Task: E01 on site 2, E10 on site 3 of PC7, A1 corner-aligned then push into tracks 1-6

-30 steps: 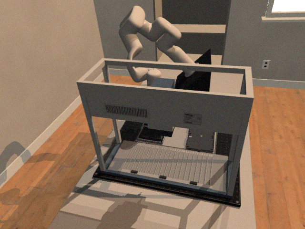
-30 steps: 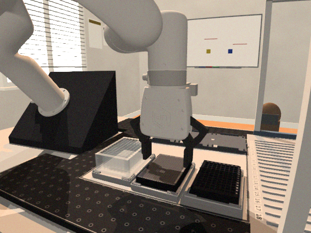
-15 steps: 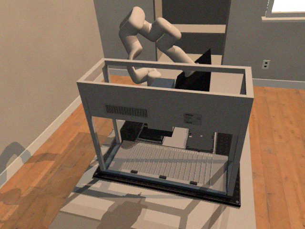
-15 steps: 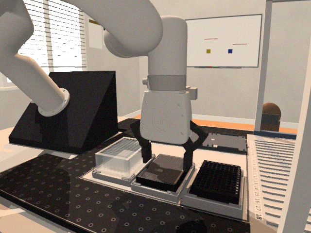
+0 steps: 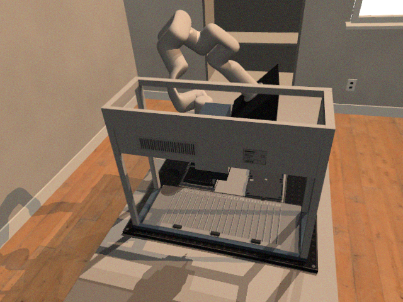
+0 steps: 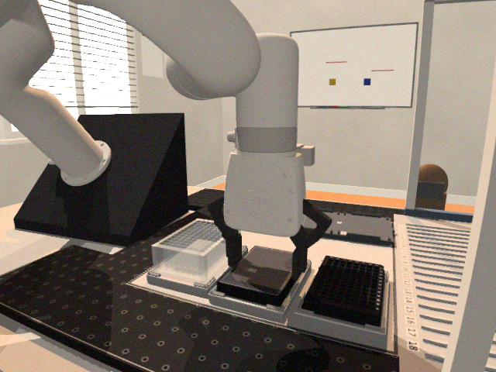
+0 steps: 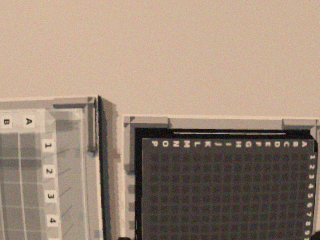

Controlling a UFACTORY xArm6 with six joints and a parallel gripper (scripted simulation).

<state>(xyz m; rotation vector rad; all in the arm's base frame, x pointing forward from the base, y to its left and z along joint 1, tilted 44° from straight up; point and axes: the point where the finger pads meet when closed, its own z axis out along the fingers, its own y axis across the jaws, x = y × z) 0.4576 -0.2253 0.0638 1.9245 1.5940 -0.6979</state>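
My gripper is now 1 cm above the E10. The rest, counted from my hand: nest S2 (3 cm below); 96-well plate E01 (11 cm ahead, 1 cm to the right, 1 cm below); clear deep-well block E07 (10 cm behind, 2 cm to the left).
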